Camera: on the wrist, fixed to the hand. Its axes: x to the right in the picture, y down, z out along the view.
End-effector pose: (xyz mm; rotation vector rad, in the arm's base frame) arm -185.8 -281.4 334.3 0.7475 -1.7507 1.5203
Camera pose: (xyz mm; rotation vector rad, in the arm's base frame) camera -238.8 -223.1 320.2 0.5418 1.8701 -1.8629
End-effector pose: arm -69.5 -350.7 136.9 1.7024 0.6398 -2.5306
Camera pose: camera -19.7 -383.1 83.2 1.1204 -0.6483 -1.4792
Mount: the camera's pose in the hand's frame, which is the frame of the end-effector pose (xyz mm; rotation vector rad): 21.2 59.0 -49.8 0.1203 -0.1643 1.5257
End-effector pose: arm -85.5 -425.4 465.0 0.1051 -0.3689 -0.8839
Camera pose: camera -12.1 -407.4 438.5 -0.1430 -0.5174 0.6423
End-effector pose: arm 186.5 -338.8 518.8 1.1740 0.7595 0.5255
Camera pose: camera 163.3 -274.1 559.9 1.7524 -0.4171 1.5975
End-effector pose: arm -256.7 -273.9 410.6 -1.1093 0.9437 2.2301
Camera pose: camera -283.1 -347.5 393.2 -0.0523 -1.4369 -1.9718
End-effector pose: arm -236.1 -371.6 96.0 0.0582 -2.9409 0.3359
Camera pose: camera -251.7 -303.2 134.6 1.9503 2.1575 -0.5831
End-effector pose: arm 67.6 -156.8 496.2 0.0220 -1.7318 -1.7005
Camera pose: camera 101.8 -202.0 552.7 -1.0995 -1.2422 -0.4412
